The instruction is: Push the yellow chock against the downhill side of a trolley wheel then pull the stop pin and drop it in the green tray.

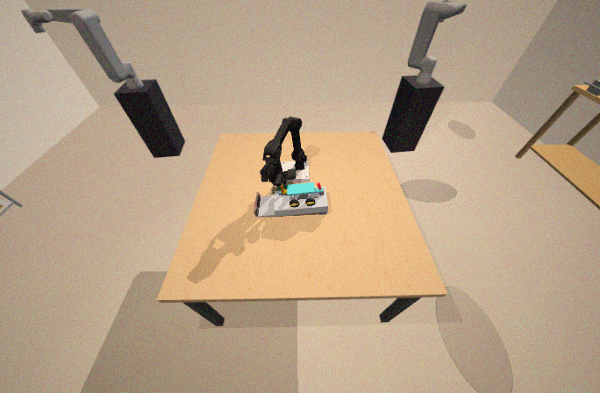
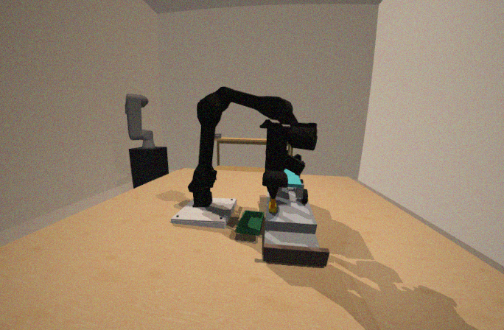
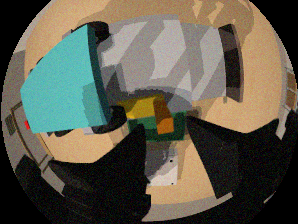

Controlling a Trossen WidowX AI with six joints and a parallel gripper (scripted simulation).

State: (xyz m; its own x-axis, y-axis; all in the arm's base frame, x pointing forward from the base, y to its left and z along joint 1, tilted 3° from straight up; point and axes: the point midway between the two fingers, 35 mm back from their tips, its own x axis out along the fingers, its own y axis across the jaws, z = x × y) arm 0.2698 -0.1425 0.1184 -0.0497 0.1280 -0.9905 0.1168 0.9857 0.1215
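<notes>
The yellow chock is 30 mm to the left of my gripper tip and 40 mm below it. The rest, counted from my gripper tip: green tray 60 mm behind, 30 mm to the left, 130 mm below; grey ramp 70 mm ahead, 100 mm to the left, 70 mm below; teal trolley 70 mm ahead, 110 mm to the left, 10 mm below.
</notes>
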